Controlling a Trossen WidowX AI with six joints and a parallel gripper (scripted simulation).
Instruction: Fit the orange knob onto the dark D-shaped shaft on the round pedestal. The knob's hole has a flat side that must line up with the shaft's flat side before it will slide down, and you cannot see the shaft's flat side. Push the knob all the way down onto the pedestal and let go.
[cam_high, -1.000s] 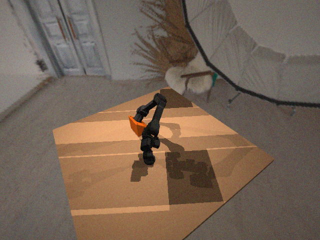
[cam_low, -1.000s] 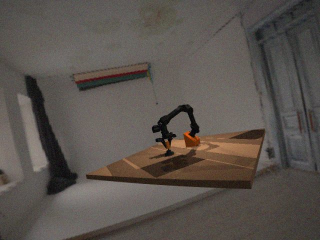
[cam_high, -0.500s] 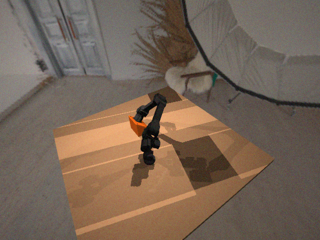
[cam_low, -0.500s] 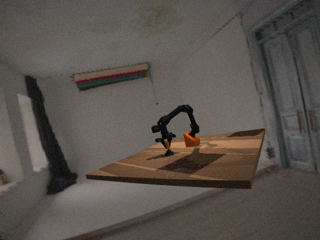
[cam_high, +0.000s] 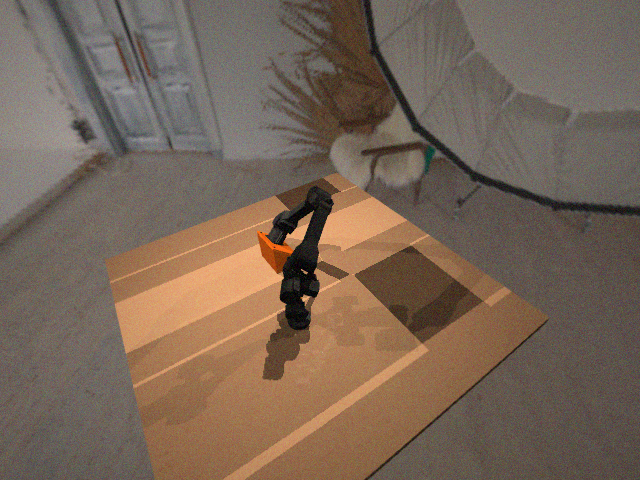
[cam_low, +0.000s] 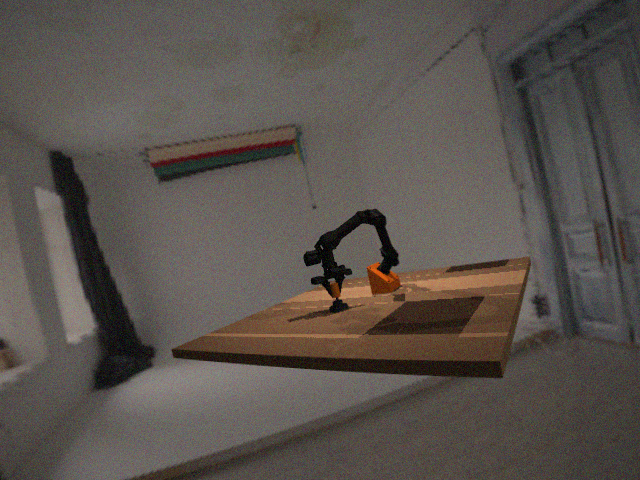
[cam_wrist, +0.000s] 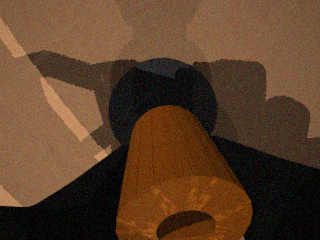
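Now: gripper tip 20 mm below the orange knob. The rest, counted from my gripper tip: pedestal 40 mm below.
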